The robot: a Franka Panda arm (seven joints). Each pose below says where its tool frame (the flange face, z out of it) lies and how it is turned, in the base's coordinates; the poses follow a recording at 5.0 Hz.
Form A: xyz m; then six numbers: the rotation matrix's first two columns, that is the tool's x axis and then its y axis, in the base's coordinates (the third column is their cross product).
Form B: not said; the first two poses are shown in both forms.
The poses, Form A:
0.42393, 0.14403, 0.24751, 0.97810, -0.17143, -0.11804, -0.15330, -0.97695, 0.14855
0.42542, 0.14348, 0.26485, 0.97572, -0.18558, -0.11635, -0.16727, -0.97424, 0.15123
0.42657, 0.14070, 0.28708, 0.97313, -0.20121, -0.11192, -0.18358, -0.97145, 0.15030
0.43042, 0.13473, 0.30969, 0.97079, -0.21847, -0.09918, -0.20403, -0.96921, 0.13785
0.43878, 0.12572, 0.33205, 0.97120, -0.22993, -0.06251, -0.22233, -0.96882, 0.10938
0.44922, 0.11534, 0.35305, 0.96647, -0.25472, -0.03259, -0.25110, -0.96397, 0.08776
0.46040, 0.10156, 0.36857, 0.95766, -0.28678, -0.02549, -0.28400, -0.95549, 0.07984
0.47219, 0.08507, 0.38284, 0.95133, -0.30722, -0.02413, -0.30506, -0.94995, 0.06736
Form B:
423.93, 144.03, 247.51, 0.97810, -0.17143, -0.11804, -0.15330, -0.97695, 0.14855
425.42, 143.48, 264.85, 0.97572, -0.18558, -0.11635, -0.16727, -0.97424, 0.15123
426.57, 140.70, 287.08, 0.97313, -0.20121, -0.11192, -0.18358, -0.97145, 0.15030
430.42, 134.73, 309.69, 0.97079, -0.21847, -0.09918, -0.20403, -0.96921, 0.13785
438.78, 125.72, 332.05, 0.97120, -0.22993, -0.06251, -0.22233, -0.96882, 0.10938
449.22, 115.34, 353.05, 0.96647, -0.25472, -0.03259, -0.25110, -0.96397, 0.08776
460.40, 101.56, 368.57, 0.95766, -0.28678, -0.02549, -0.28400, -0.95549, 0.07984
472.19, 85.07, 382.84, 0.95133, -0.30722, -0.02413, -0.30506, -0.94995, 0.06736

